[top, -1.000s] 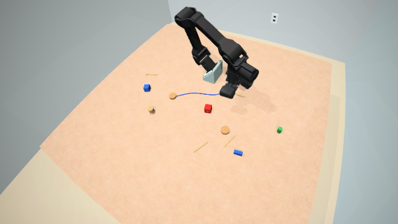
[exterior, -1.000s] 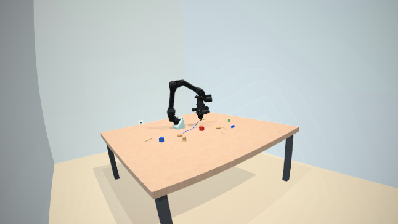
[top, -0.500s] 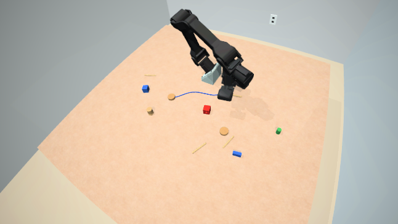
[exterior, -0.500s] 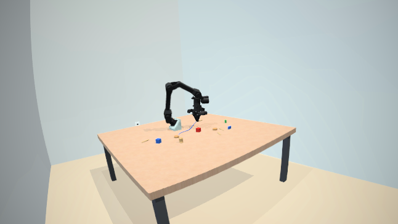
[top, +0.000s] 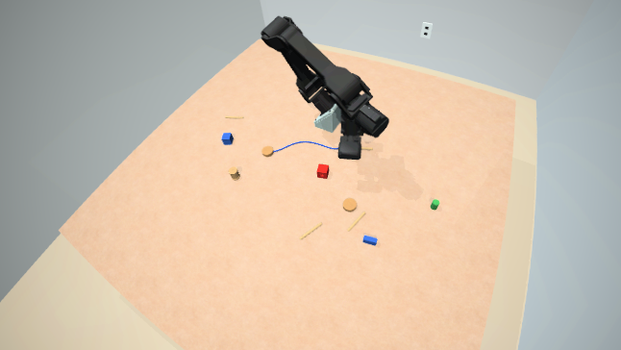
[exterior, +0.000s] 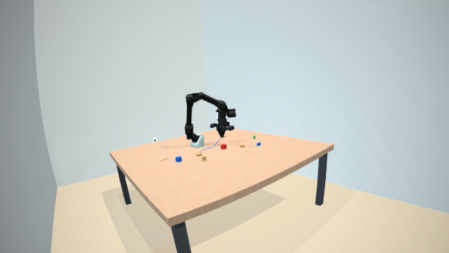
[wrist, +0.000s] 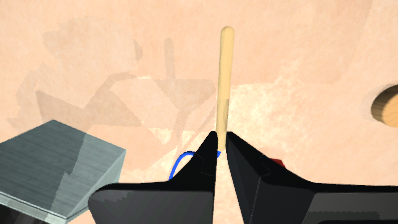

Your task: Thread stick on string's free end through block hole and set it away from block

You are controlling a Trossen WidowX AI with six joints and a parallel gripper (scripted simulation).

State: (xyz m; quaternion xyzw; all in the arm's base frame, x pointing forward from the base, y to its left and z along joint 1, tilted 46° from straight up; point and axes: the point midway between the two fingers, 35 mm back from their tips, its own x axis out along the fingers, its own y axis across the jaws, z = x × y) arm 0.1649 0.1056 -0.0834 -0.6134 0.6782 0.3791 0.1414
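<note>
The red block lies 8 cm ahead of my gripper tip, 6 cm to the right of it and 5 cm below it. Round my gripper tip: green cylinder 29 cm to the left, 8 cm ahead, 5 cm below; then wooden spool 32 cm to the right, 19 cm ahead, 4 cm below; then thin wooden stick 1 cm to the left.
</note>
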